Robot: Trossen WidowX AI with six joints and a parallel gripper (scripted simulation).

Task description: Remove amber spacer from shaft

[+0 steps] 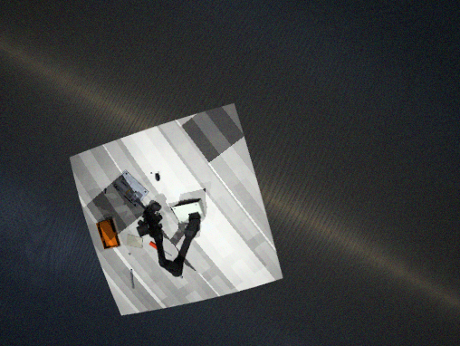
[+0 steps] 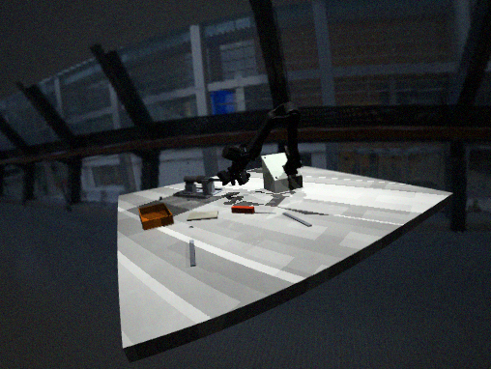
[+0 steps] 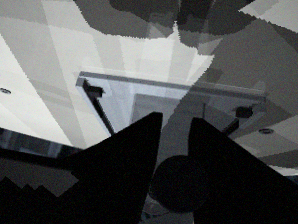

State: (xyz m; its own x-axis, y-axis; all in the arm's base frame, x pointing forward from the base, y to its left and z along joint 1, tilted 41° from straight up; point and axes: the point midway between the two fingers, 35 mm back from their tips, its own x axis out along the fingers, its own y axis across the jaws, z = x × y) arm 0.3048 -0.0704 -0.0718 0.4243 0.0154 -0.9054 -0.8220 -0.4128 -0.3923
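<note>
My gripper tip is now 3 cm short of the thin shaft, 5 cm to the left of it and 3 cm below it. From my gripper tip the other things lie so: cream card 18 cm ahead, 22 cm to the left, 5 cm below; then dark object 12 cm behind, 18 cm to the right, 3 cm below; then spacer 9 cm ahead, 13 cm to the right, 2 cm above.
</note>
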